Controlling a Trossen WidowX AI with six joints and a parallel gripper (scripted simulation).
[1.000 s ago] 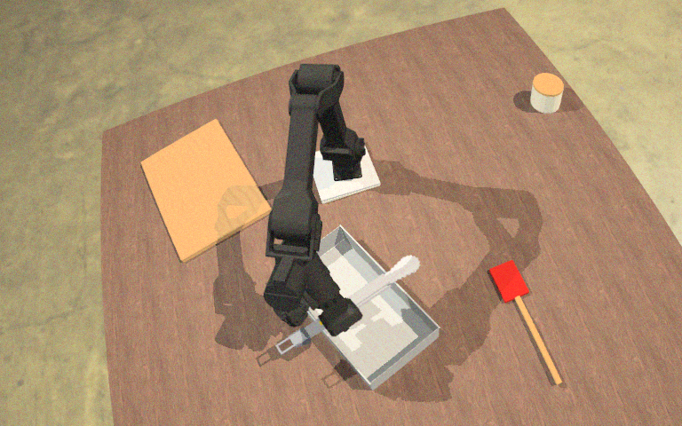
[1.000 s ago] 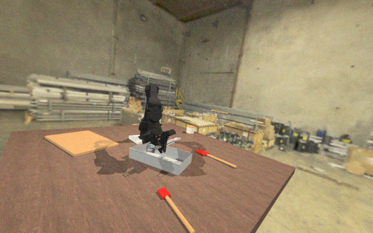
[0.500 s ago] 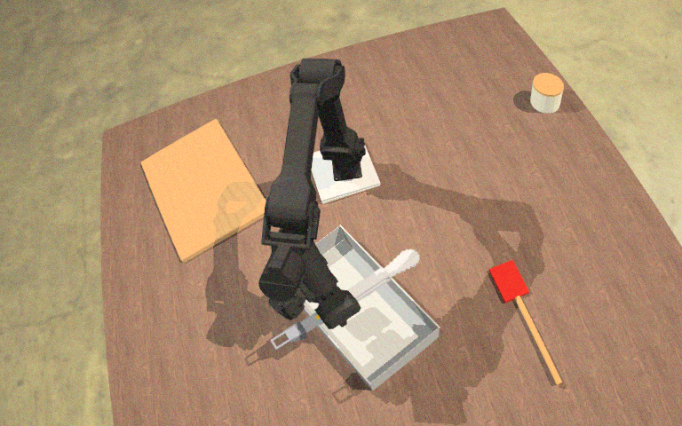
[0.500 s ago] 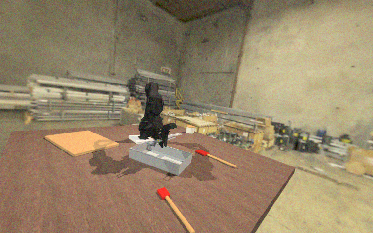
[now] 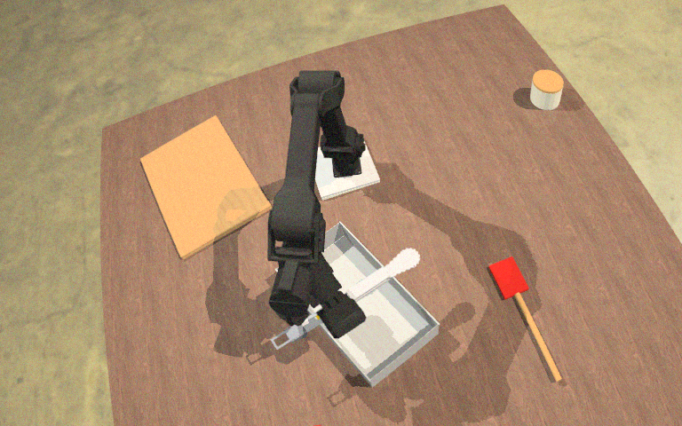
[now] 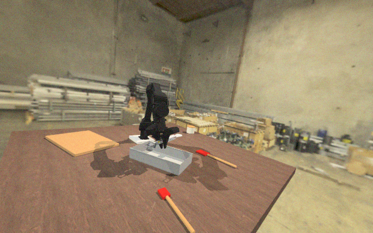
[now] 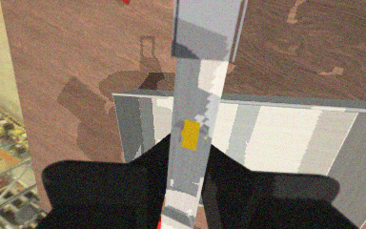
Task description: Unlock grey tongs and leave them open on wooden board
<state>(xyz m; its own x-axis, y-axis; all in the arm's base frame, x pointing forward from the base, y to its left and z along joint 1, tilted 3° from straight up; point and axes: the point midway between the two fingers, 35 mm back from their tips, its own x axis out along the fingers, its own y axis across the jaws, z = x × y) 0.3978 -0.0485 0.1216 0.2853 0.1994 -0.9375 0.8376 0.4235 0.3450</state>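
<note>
My gripper tip is 3 cm to the left of the yellow lock tab and 4 cm below it. Also, from my gripper tip: red spatula (35 cm to the left, 9 cm below); then wooden board (44 cm behind, 33 cm to the right, 9 cm below); then grey roasting tin (6 cm behind, 3 cm to the left, 7 cm below).
</note>
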